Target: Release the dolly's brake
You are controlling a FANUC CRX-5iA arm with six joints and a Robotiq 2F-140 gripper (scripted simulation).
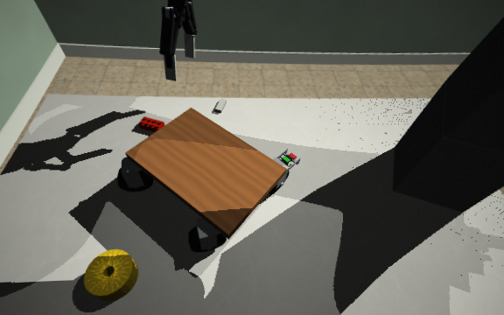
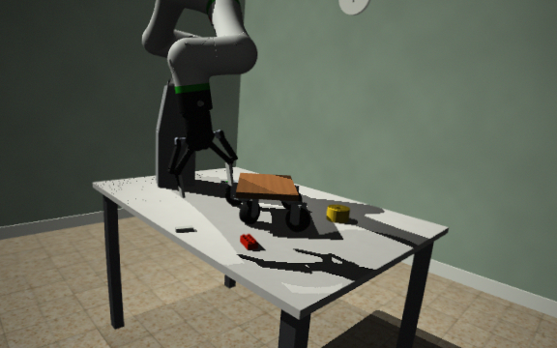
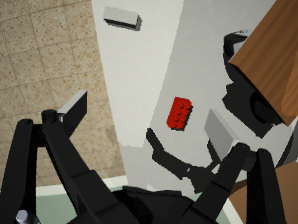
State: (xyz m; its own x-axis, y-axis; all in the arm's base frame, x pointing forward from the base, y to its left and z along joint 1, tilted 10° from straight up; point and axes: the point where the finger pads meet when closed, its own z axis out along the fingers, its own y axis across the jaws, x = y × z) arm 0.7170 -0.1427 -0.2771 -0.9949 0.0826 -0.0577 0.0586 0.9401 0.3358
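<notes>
Right now my hand is 32 cm past the brake pedal, 22 cm to the right of it and 8 cm above it. The rest, counted from my hand: yellow disc 1 cm ahead, 52 cm to the left, 14 cm below; red brick 8 cm ahead, 10 cm to the left, 15 cm below; white block 10 cm behind, 3 cm to the right, 16 cm below.
</notes>
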